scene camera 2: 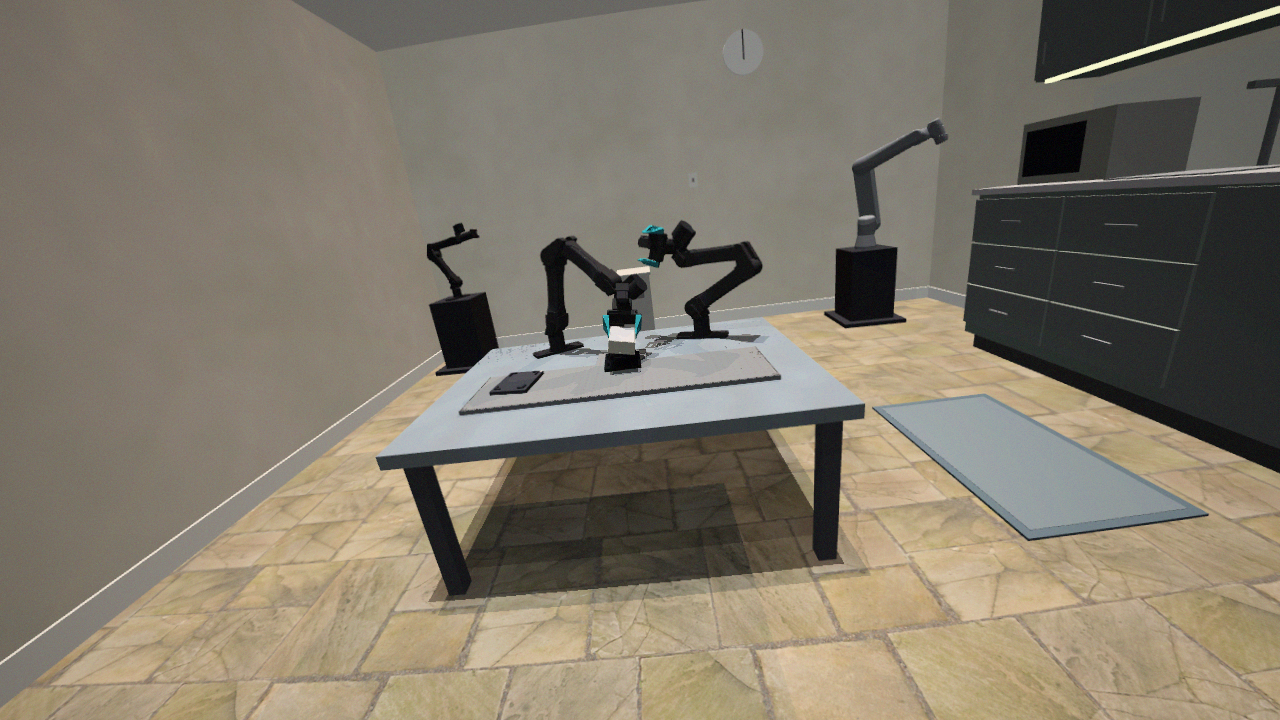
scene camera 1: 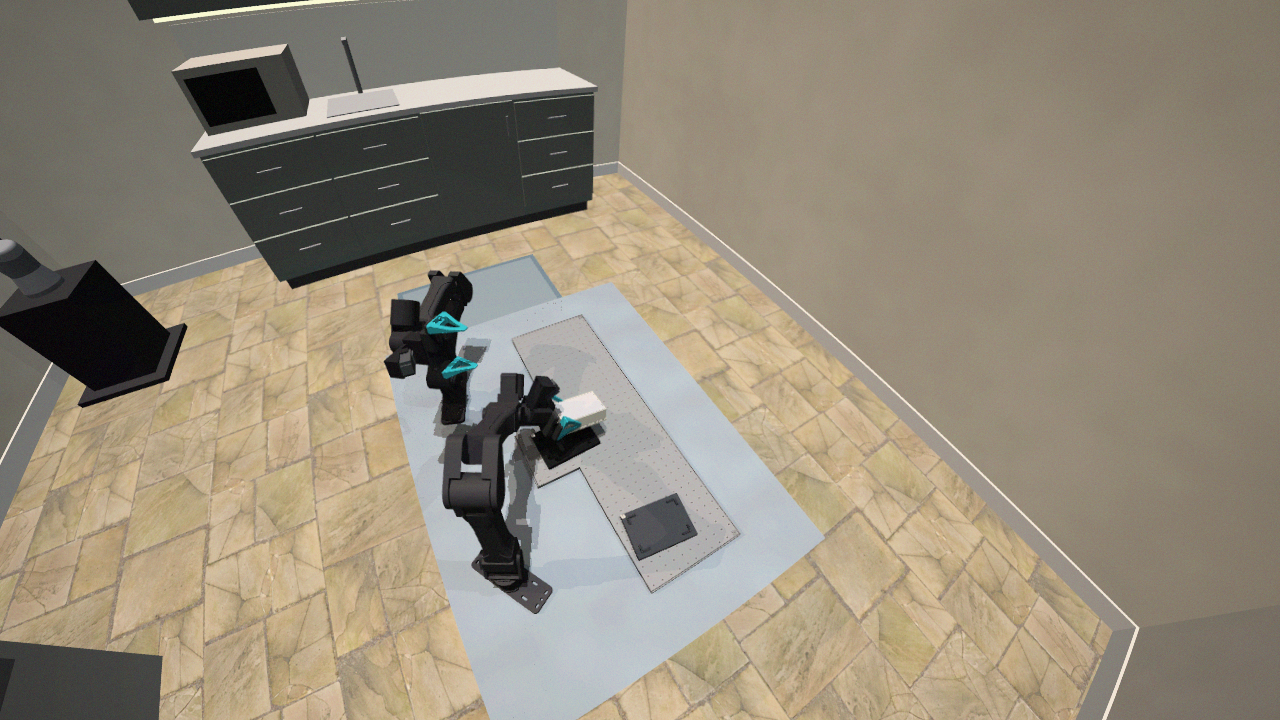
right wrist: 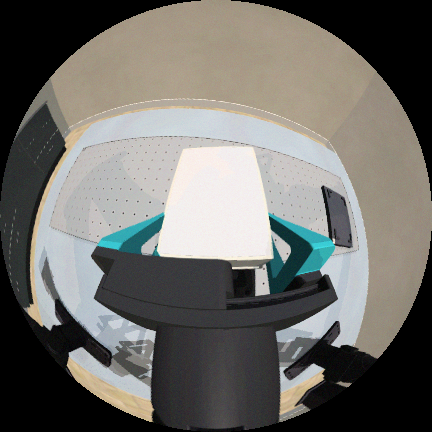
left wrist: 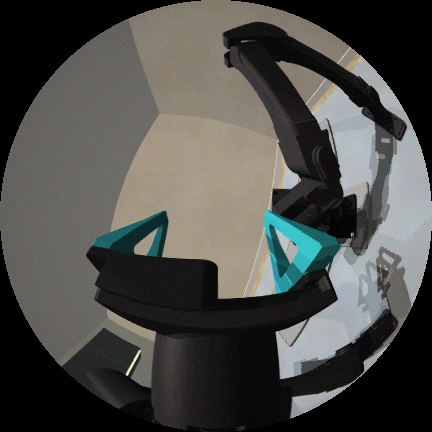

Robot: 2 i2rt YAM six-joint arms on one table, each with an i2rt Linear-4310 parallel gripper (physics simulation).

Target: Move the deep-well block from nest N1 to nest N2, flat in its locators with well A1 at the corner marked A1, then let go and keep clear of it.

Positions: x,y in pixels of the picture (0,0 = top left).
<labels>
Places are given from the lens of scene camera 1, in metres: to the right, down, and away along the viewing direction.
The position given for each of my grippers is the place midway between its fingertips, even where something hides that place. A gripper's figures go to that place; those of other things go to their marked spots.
my left gripper (scene camera 1: pixel 471 348): -0.37, -0.03, 0.84
my right gripper (scene camera 1: pixel 573 414): -0.18, 0.15, 1.07
white block (scene camera 1: pixel 586 408): -0.14, 0.13, 1.06
</labels>
